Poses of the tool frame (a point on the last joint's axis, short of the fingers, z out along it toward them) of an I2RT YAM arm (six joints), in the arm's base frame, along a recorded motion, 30 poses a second.
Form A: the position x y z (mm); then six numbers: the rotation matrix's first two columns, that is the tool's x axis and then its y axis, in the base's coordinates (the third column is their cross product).
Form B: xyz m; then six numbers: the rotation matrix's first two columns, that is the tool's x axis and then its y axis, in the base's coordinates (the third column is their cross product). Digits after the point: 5 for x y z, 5 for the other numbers.
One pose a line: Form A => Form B
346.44, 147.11, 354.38, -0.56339, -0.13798, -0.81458, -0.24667, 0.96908, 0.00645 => 0.34644, 0.14711, 0.35438, -0.56339, -0.13798, -0.81458, -0.24667, 0.96908, 0.00645
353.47, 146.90, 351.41, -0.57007, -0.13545, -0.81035, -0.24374, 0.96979, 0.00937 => 0.35347, 0.14690, 0.35141, -0.57007, -0.13545, -0.81035, -0.24374, 0.96979, 0.00937
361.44, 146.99, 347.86, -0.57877, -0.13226, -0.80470, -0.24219, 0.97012, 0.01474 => 0.36144, 0.14699, 0.34786, -0.57877, -0.13226, -0.80470, -0.24219, 0.97012, 0.01474
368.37, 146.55, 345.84, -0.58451, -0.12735, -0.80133, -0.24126, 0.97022, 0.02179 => 0.36837, 0.14655, 0.34584, -0.58451, -0.12735, -0.80133, -0.24126, 0.97022, 0.02179
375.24, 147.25, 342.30, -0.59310, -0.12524, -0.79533, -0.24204, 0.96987, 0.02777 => 0.37524, 0.14725, 0.34230, -0.59310, -0.12524, -0.79533, -0.24204, 0.96987, 0.02777
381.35, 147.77, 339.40, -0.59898, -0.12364, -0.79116, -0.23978, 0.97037, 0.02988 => 0.38135, 0.14777, 0.33940, -0.59898, -0.12364, -0.79116, -0.23978, 0.97037, 0.02988
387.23, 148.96, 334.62, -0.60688, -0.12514, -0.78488, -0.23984, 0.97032, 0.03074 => 0.38723, 0.14896, 0.33462, -0.60688, -0.12514, -0.78488, -0.23984, 0.97032, 0.03074
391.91, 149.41, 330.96, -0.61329, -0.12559, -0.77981, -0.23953, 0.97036, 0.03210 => 0.39191, 0.14941, 0.33096, -0.61329, -0.12559, -0.77981, -0.23953, 0.97036, 0.03210
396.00, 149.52, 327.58, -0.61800, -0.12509, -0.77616, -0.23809, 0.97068, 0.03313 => 0.39600, 0.14952, 0.32758, -0.61800, -0.12509, -0.77616, -0.23809, 0.97068, 0.03313
